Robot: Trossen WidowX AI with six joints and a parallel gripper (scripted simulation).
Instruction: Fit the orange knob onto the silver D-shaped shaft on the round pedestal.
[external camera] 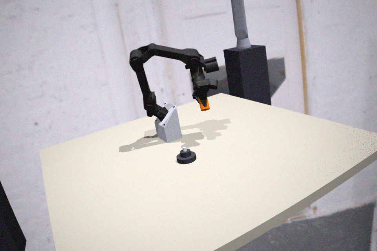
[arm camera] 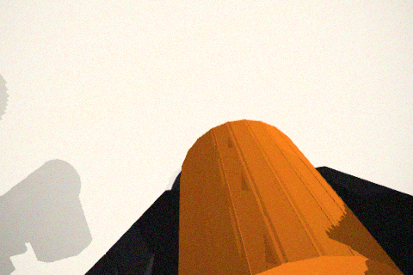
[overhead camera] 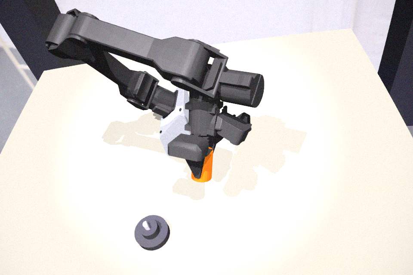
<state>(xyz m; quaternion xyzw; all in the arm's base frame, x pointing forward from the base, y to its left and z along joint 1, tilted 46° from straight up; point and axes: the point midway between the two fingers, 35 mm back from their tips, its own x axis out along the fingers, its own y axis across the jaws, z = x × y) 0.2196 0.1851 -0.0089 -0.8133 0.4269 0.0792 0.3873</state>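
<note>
Now: the orange knob 20 mm behind my gripper tip and 30 mm above it. The rest, counted from my gripper tip: dark round pedestal (60 mm ahead, 150 mm to the right, 150 mm below).
</note>
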